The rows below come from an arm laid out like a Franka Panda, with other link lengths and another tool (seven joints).
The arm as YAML. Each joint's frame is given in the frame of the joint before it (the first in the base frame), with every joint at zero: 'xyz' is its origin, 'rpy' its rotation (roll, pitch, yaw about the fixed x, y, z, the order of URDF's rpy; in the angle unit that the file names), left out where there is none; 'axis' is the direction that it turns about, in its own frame. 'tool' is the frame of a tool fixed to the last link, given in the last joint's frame.
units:
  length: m
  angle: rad
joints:
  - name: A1
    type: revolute
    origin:
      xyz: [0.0, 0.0, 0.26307]
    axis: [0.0, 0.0, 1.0]
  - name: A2
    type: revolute
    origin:
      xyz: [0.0, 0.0, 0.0]
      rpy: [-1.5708, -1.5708, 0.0]
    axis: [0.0, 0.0, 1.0]
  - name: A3
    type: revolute
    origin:
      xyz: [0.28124, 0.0, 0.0]
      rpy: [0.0, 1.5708, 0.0]
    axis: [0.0, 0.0, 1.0]
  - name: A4
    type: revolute
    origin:
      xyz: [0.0, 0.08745, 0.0]
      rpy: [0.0, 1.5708, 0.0]
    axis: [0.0, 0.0, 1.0]
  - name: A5
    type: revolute
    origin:
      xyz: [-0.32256, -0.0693, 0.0]
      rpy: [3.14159, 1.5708, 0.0]
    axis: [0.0, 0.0, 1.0]
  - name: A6
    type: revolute
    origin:
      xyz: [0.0, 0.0, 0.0]
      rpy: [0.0, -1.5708, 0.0]
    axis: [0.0, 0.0, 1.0]
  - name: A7
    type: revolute
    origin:
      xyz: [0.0, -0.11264, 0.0]
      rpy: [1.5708, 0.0, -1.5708]
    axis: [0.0, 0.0, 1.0]
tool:
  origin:
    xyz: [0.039, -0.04, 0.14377]
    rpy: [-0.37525, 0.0, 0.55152]
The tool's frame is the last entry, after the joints.
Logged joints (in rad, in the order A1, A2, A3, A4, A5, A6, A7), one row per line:
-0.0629 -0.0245 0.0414 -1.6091 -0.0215 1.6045 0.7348
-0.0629 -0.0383 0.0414 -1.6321 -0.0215 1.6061 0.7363
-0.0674 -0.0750 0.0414 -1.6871 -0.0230 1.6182 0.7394
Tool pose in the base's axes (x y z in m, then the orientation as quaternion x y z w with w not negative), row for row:
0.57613 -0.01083 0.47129 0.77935 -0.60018 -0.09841 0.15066
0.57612 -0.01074 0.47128 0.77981 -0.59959 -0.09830 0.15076
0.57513 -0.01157 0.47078 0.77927 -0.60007 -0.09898 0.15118
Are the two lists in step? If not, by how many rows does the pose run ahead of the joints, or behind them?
The pose runs 2 rows behind the joints: the pose in row i belongs to the joints in row i - 2.
